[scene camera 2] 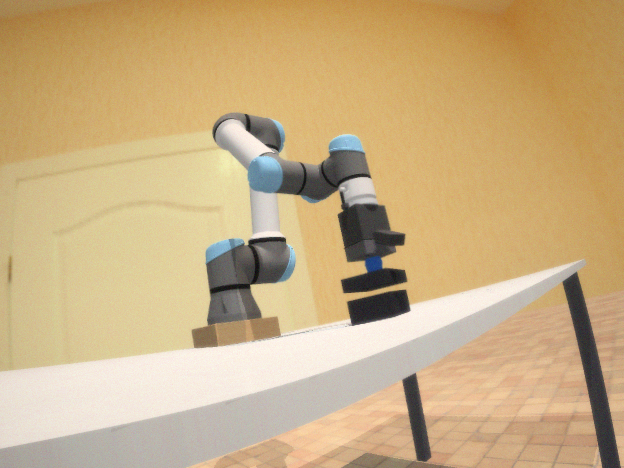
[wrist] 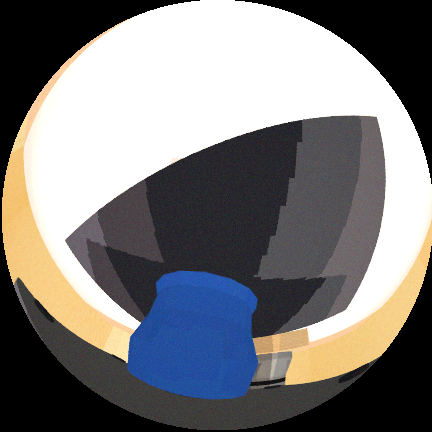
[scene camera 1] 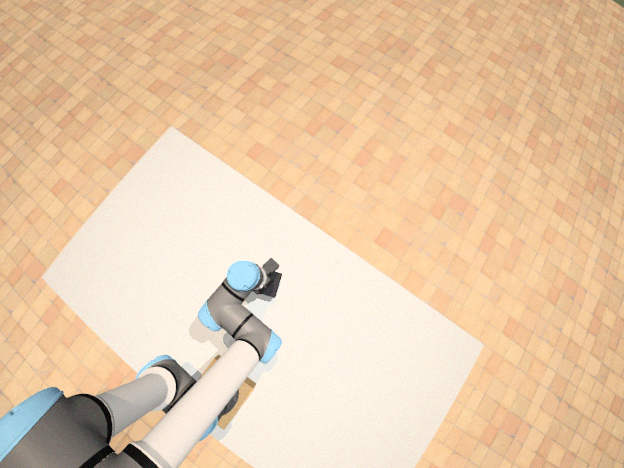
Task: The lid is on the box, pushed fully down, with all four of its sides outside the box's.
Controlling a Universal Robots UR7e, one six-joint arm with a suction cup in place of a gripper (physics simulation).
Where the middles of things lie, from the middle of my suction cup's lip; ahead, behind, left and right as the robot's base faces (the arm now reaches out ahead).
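Scene:
Black lid (scene camera 2: 386,277): 20 mm below my suction cup. Box (scene camera 2: 391,304): 10 mm behind my suction cup and 80 mm below it. Going by their middles, the black lid is the nearest to my suction cup of the things named here.

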